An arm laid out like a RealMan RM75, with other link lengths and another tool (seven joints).
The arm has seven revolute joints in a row. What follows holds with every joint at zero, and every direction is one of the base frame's.
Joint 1 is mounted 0.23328 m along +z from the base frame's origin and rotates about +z.
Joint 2 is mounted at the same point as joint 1 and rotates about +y.
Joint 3 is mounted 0.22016 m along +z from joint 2 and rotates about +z.
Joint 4 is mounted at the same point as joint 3 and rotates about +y.
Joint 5 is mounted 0.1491 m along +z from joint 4 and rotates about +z.
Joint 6 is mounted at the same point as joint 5 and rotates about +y.
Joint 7 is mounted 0.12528 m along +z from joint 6 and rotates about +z.
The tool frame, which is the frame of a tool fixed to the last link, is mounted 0.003 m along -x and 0.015 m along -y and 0.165 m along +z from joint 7; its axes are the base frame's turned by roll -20, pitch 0 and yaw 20.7 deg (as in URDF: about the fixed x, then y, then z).
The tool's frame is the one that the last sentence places.
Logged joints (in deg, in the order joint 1, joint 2, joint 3, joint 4, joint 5, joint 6, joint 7), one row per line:
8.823, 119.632, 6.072, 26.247, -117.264, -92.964, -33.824
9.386, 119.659, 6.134, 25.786, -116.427, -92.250, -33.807
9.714, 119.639, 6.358, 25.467, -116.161, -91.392, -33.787
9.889, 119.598, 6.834, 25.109, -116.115, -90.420, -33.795
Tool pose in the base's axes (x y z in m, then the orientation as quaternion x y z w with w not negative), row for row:
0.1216, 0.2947, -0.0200, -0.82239, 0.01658, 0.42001, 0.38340
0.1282, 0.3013, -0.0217, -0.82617, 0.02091, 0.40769, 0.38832
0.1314, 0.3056, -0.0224, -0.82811, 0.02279, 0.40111, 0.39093
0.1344, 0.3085, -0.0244, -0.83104, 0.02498, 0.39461, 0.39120
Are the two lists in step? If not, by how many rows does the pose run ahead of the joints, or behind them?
The pose runs 1 row behind the joints: the pose in row i belongs to the joints in row i - 1.
